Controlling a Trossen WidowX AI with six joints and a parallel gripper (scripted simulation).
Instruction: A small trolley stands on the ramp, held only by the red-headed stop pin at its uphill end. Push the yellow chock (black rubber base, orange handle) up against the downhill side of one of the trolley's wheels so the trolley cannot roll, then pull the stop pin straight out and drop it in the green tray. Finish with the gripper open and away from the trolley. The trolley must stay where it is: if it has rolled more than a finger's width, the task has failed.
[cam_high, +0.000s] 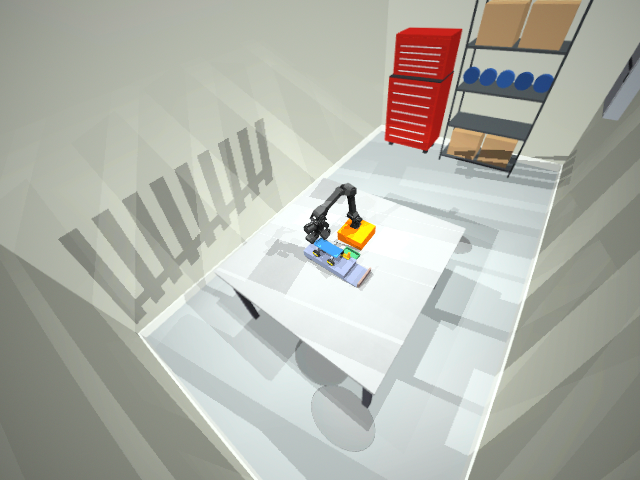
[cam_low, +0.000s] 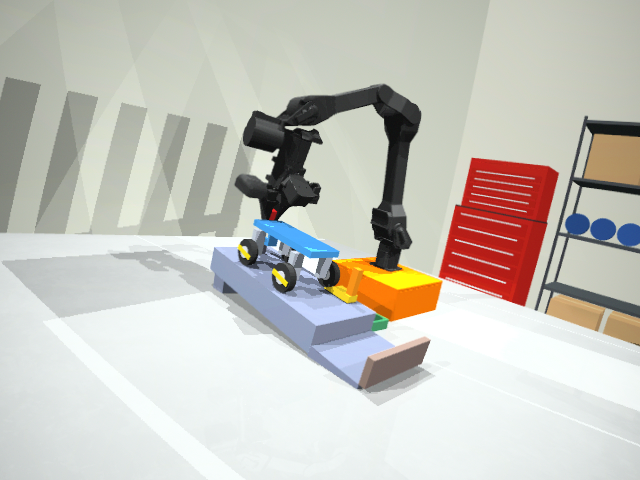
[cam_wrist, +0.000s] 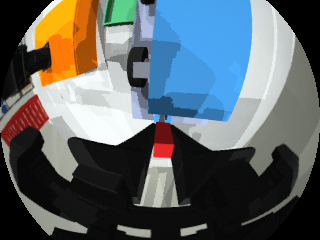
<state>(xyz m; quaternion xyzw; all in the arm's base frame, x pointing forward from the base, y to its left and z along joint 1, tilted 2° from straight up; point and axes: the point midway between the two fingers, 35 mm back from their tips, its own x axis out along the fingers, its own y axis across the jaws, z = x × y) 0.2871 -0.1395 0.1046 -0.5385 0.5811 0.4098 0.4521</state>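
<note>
My gripper tip is now 220 mm to the right of the yellow chock, 70 mm above it and 10 mm past it. From my gripper tip the other things lie so: grey-blue ramp: 120 mm to the left, 100 mm below, 30 mm ahead; stop pin: right at my gripper tip; trolley: 110 mm to the left, 40 mm below, 30 mm ahead.
</note>
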